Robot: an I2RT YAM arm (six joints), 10 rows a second.
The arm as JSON. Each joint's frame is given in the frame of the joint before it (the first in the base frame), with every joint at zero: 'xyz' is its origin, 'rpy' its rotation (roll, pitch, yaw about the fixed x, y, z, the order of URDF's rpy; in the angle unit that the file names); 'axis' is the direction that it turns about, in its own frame. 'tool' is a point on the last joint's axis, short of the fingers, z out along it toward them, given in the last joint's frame.
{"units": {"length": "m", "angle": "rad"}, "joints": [
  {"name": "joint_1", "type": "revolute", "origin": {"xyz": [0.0, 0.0, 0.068], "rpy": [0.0, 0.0, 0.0]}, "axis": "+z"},
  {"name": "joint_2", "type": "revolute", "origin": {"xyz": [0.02, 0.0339, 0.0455], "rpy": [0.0, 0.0, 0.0]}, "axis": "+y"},
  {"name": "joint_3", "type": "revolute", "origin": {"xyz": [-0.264, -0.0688, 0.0], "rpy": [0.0, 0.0, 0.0]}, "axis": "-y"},
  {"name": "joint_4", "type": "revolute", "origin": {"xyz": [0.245, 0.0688, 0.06], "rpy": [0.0, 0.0, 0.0]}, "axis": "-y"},
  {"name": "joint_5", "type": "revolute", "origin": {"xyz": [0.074, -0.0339, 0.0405], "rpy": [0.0, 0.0, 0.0]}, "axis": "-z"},
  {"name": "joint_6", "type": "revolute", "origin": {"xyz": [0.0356, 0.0, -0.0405], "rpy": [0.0, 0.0, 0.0]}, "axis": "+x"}
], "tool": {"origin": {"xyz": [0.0, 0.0, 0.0], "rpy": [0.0, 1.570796, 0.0]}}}
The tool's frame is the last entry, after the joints.
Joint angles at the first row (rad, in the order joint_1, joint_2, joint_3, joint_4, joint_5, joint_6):
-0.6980, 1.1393, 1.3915, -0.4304, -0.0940, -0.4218
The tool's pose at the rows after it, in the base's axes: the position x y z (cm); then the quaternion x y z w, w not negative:
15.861 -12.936 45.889 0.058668 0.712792 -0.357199 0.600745
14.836 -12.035 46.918 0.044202 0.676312 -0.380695 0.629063
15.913 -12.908 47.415 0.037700 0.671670 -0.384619 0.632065
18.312 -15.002 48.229 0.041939 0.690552 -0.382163 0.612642
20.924 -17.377 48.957 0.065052 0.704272 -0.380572 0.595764
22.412 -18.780 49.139 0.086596 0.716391 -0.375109 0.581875
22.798 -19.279 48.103 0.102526 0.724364 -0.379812 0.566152
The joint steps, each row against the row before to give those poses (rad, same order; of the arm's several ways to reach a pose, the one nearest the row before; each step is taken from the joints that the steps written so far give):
0.0000, -0.1420, -0.1106, 0.1237, 0.0146, -0.0343
0.0001, -0.0456, -0.0198, 0.0791, -0.0088, -0.0156
-0.0001, 0.0524, 0.0327, 0.0334, -0.0066, -0.0098
-0.0004, 0.1294, 0.1177, -0.0409, 0.0149, -0.0121
0.0005, 0.1397, 0.1342, -0.0378, 0.0425, 0.0172
-0.0002, 0.0821, 0.0858, -0.0447, 0.0322, 0.0239
0.0001, 0.0085, -0.0261, 0.0054, 0.0387, 0.0046

